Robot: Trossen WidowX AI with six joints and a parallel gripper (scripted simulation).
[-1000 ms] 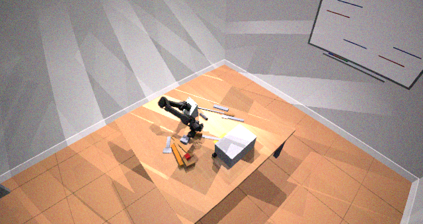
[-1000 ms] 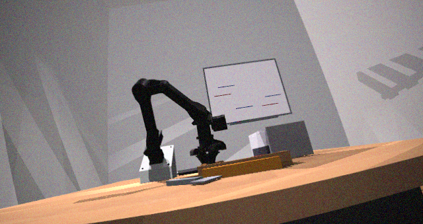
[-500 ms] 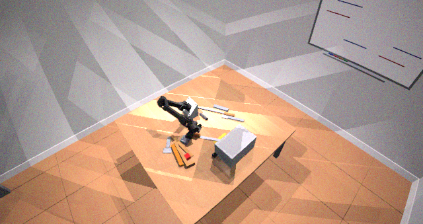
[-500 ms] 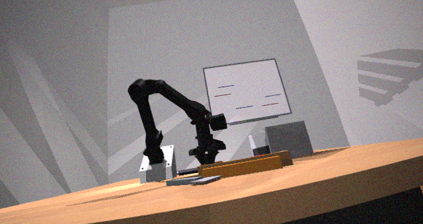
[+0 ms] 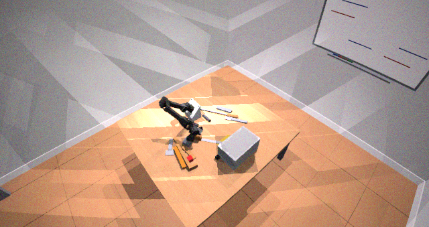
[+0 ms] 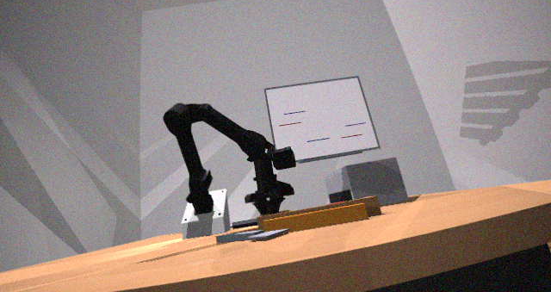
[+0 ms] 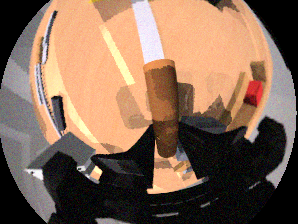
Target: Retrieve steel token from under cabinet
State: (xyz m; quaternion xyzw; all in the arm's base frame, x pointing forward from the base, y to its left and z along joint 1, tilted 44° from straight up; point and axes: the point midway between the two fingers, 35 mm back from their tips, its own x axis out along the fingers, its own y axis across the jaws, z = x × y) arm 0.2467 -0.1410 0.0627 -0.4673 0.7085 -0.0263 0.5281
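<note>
Right now my gripper tip is 10 mm short of the grey block, 70 mm to the left of it and 10 mm below it. Also, from my gripper tip: orange bar: 100 mm ahead, 210 mm to the right, 10 mm above; then thin wooden stick: 40 mm ahead, 130 mm to the right; then red block: 170 mm ahead, 150 mm to the right, 10 mm above.
</note>
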